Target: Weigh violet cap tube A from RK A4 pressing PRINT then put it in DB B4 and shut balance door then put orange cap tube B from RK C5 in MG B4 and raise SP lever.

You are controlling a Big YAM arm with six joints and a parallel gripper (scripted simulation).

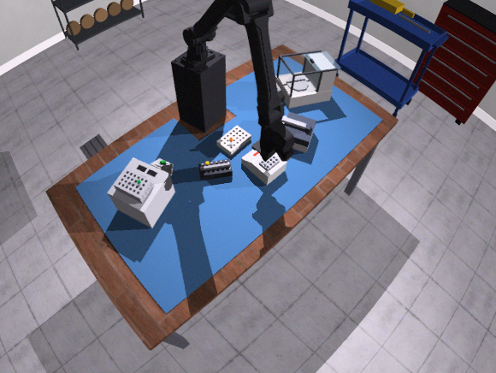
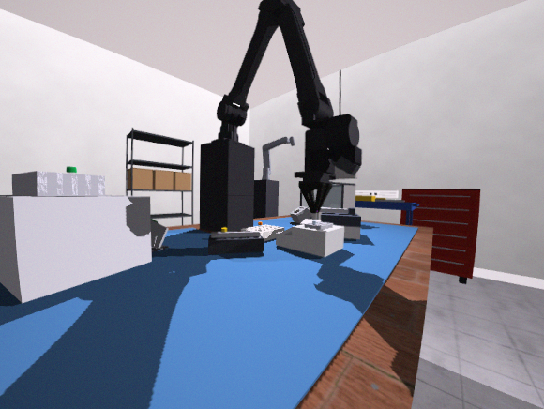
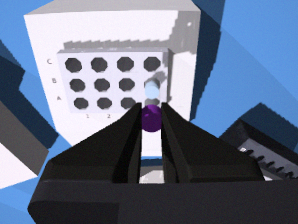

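Now: hand 20 mm above the violet-capped tube. From my hand the other things lie so: magnet block MG: 140 mm behind, 130 mm to the right, 90 mm below; then tube rack RK: 210 mm behind, 90 mm below, 30 mm to the left; then dry block: 80 mm below, 30 mm to the left, 30 mm behind.
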